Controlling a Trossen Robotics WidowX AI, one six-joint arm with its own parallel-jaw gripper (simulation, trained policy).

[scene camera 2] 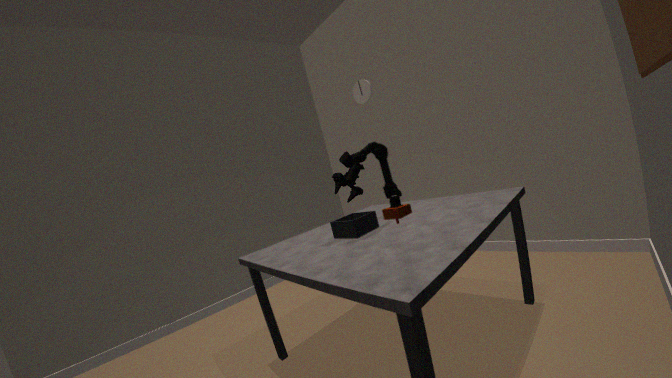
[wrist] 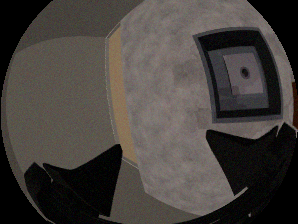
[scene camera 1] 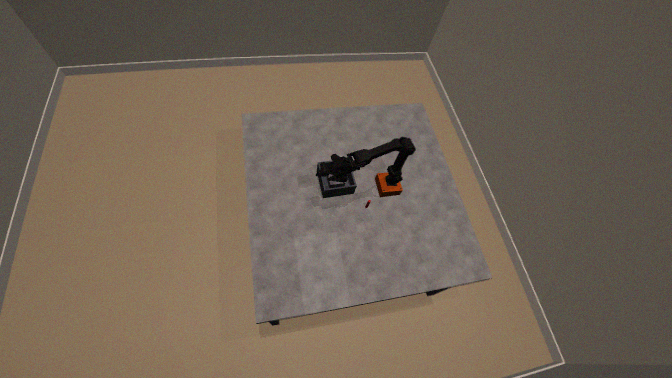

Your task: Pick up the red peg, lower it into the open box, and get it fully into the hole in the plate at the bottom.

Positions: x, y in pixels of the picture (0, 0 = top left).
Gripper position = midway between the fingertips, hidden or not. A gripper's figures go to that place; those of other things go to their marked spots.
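Scene:
You'd find my gripper [wrist: 165, 142] 0.10 m from the lens, and there's a dark box [wrist: 214, 44] at 0.29 m from the lens.

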